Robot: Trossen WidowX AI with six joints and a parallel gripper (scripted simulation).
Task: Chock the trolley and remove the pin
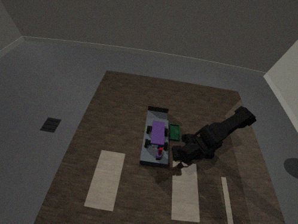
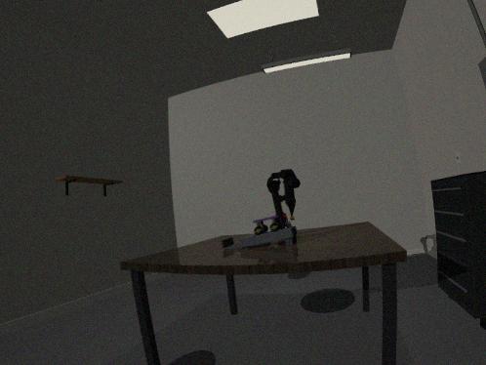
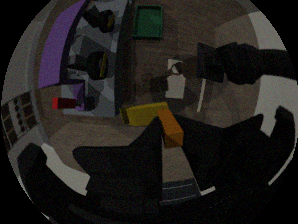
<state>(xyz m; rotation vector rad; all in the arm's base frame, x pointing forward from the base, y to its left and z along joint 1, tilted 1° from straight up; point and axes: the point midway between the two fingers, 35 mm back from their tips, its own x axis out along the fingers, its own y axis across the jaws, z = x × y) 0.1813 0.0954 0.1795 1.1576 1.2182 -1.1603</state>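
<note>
My gripper tip is now 2 cm short of the yellow chock and 1 cm above it. The rest, counted from my gripper tip: red-headed stop pin: 13 cm ahead, 2 cm to the right, 2 cm below; dark raised ramp end: 39 cm to the right, 12 cm below, 11 cm ahead; purple trolley: 14 cm ahead, 13 cm to the right, 4 cm below.
</note>
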